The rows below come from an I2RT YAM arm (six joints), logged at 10 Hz.
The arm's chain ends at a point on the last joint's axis. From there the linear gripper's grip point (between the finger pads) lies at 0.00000 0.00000 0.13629 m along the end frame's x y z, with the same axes.
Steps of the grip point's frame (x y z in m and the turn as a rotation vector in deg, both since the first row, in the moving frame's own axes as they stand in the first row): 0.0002 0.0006 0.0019 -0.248 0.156 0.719; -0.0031 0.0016 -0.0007 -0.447 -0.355 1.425; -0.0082 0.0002 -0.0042 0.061 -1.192 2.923; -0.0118 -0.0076 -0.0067 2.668 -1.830 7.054; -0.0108 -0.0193 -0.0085 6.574 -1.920 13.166; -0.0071 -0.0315 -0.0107 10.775 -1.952 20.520; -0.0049 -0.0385 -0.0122 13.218 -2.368 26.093; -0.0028 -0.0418 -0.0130 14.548 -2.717 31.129; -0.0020 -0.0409 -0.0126 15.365 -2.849 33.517
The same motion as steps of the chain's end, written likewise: -0.0002 0.0000 0.0019 -0.248 0.156 0.719; -0.0022 0.0005 -0.0007 -0.447 -0.355 1.425; -0.0054 0.0004 -0.0042 0.061 -1.192 2.923; -0.0079 -0.0010 -0.0065 2.668 -1.830 7.054; -0.0081 -0.0033 -0.0075 6.574 -1.920 13.166; -0.0071 -0.0057 -0.0082 10.775 -1.952 20.520; -0.0065 -0.0072 -0.0085 13.218 -2.368 26.093; -0.0058 -0.0075 -0.0086 14.548 -2.717 31.129; -0.0060 -0.0049 -0.0077 15.365 -2.849 33.517
